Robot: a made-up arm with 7 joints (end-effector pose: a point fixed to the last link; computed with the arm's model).
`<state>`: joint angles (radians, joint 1 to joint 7).
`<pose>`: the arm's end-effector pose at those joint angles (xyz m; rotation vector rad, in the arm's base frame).
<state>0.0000 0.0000 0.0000 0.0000 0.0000 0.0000 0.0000</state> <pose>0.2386 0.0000 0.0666 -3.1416 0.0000 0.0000</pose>
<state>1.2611 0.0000 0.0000 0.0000 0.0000 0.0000 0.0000</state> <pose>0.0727 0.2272 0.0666 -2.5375 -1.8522 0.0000</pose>
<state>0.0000 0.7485 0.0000 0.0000 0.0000 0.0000 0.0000</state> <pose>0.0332 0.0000 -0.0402 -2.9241 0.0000 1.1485</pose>
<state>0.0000 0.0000 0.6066 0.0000 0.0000 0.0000 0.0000</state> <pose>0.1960 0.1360 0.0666 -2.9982 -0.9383 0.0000</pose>
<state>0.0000 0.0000 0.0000 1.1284 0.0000 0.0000 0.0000</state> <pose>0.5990 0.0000 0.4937 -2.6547 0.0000 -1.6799</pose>
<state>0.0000 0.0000 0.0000 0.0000 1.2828 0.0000 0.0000</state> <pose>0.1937 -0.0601 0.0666 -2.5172 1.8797 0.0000</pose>
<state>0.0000 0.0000 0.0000 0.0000 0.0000 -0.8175 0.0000</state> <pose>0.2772 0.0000 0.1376 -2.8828 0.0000 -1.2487</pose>
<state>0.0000 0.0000 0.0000 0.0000 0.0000 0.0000 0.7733</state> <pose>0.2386 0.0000 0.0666 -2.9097 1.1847 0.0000</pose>
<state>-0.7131 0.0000 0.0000 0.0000 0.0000 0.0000 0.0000</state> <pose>0.1805 -0.1561 0.0666 -2.9440 1.0965 0.0000</pose>
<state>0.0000 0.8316 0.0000 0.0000 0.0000 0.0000 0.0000</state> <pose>0.0070 0.0000 -0.0418 -2.8739 0.0000 1.2690</pose>
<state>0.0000 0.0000 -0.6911 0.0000 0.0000 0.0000 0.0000</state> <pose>0.1839 -0.1521 0.0666 -2.9559 1.0641 0.0000</pose>
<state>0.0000 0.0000 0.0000 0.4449 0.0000 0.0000 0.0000</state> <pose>0.4377 0.0000 0.1828 -3.0642 0.0000 -0.6931</pose>
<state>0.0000 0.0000 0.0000 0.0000 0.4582 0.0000 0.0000</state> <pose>0.2321 -0.0277 0.0666 -3.0595 0.7135 0.0000</pose>
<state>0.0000 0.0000 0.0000 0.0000 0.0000 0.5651 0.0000</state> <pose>0.1860 0.0000 0.0455 -3.0170 0.0000 0.8759</pose>
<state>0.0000 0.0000 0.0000 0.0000 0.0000 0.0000 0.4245</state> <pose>0.2386 0.0000 0.0666 -3.0711 0.6618 0.0000</pose>
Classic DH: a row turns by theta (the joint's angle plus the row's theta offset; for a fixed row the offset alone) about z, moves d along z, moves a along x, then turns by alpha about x. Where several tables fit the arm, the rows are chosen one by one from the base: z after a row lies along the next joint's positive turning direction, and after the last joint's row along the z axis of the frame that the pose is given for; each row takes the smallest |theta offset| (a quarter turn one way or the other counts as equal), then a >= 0, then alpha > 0; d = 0 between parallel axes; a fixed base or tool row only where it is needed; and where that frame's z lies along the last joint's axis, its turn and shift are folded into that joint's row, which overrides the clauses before.
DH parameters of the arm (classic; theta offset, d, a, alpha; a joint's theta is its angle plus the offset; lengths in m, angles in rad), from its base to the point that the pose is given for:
joint 1: 0 0.2747 0 -1.5708
joint 2: 0 0 0 1.5708
joint 3: 0 0.2902 0.0813 1.5708
joint 4: 0 0 0.0946 1.5708
joint 5: 0 0.4182 0 1.5708
joint 6: 0 0 0.0627 -1.5708
joint 7: 0 0.0801 0 0

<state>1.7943 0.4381 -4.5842 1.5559 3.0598 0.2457 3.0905</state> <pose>-0.5911 -0.0555 0.6097 -0.0373 -1.3152 0.4900</pose>
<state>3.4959 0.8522 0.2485 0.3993 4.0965 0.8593 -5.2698</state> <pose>-0.1001 -0.1201 -0.1018 -2.3658 1.8059 0.7510</pose>
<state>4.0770 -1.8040 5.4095 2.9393 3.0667 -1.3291 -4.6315</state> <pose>0.2945 0.6070 0.2139 -0.5662 -0.8072 -0.4316</pose>
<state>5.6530 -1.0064 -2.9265 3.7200 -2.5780 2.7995 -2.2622</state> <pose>-0.1802 0.2550 0.7483 0.8651 2.2873 -0.0776</pose>
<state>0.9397 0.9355 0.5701 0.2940 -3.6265 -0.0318 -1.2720</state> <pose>-0.0930 0.0676 -0.0183 2.5811 0.0776 -0.7281</pose>
